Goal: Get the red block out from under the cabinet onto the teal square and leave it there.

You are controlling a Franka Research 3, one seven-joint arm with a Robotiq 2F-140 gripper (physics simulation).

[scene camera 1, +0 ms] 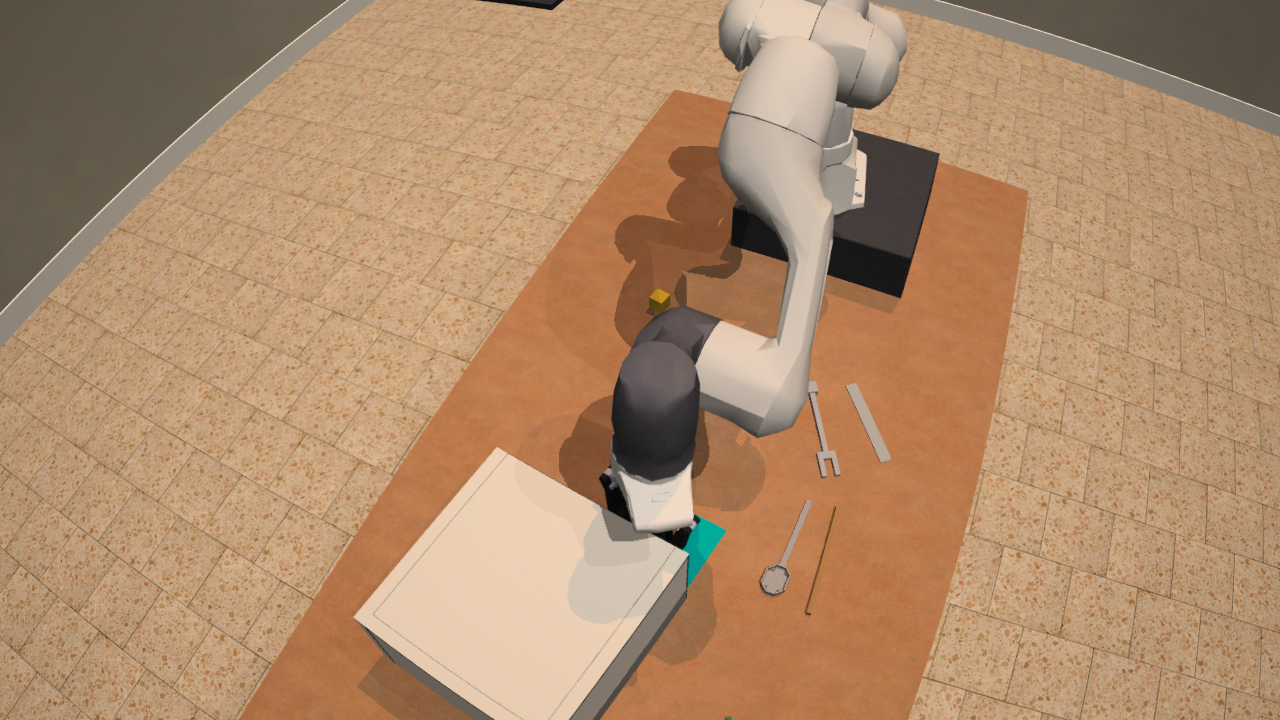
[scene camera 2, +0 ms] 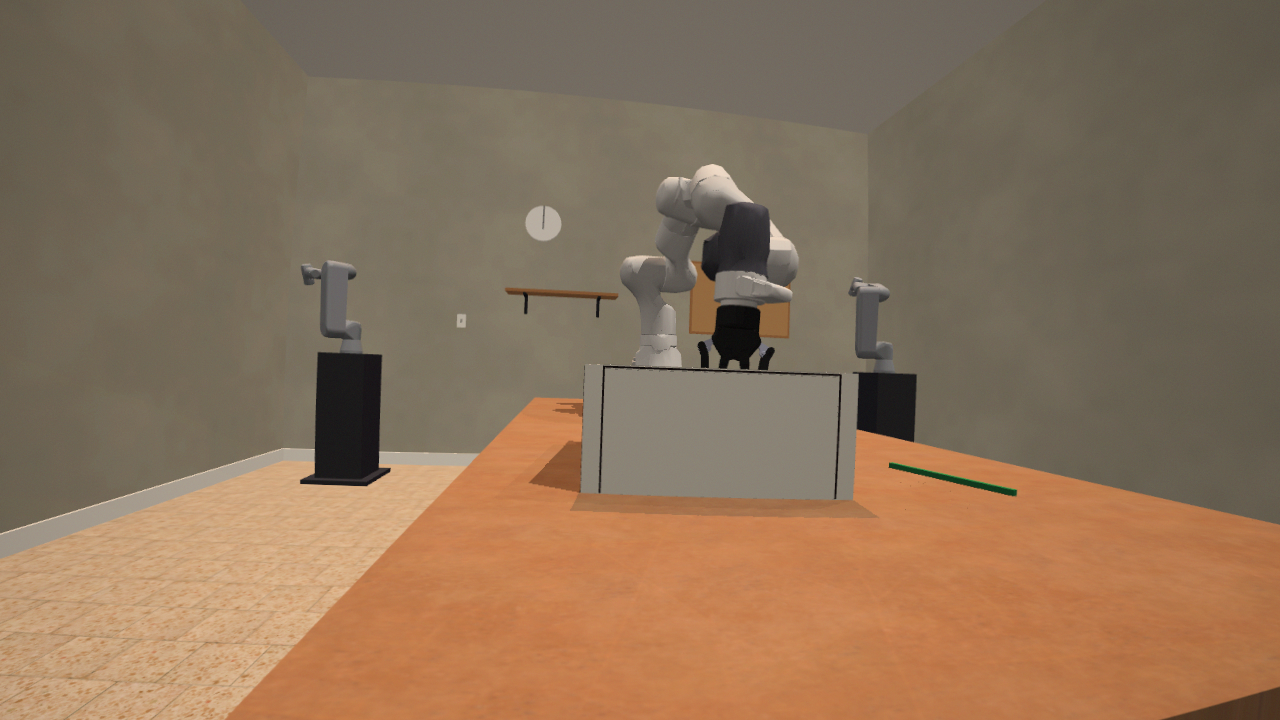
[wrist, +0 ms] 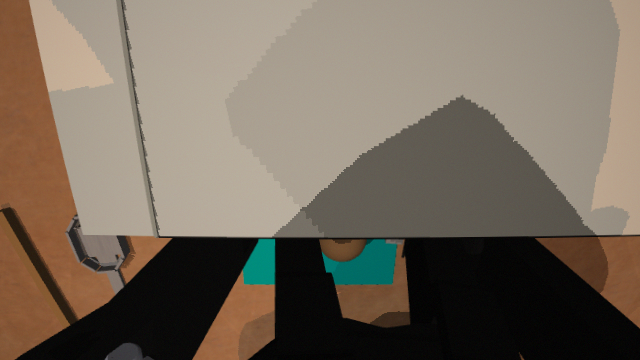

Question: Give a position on a hook tool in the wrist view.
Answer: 341,250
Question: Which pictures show the forked tool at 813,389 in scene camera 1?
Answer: Scene camera 1 only.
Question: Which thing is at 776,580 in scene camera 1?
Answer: A round-headed grey tool.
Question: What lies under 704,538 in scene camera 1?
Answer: A teal square.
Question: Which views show the flat grey bar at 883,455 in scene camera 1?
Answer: Scene camera 1 only.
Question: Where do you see a green rod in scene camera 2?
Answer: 986,486
